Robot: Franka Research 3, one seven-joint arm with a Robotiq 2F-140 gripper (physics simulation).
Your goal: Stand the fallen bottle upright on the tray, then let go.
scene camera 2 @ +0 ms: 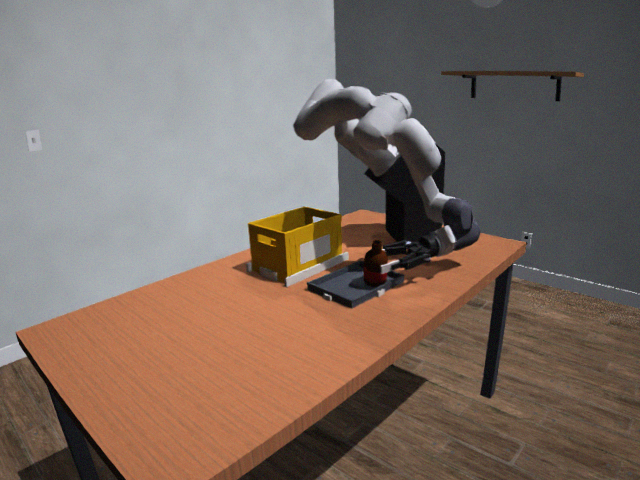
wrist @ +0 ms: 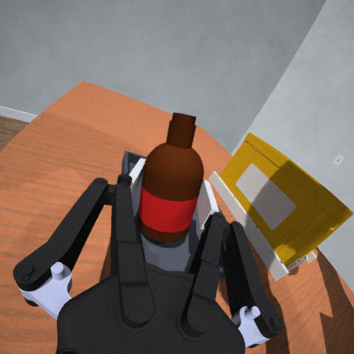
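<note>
A brown bottle with a red band (scene camera 2: 375,268) (wrist: 168,205) is upright, with its base at the floor of the dark tray (scene camera 2: 330,289) (wrist: 167,257); whether the base touches cannot be told for certain. My gripper (scene camera 2: 385,259) (wrist: 171,178) comes in low from the robot's side and is shut on the bottle, one pale finger pad on each side of its body. The fingers and gripper body hide part of the tray in the wrist view.
A yellow crate (scene camera 2: 268,253) (wrist: 280,200) stands beside the tray, with white strips (scene camera 2: 315,269) (wrist: 250,227) along its base. The wooden table (scene camera 2: 232,351) (wrist: 55,200) carries both. A wall shelf (scene camera 2: 511,73) is at the back right.
</note>
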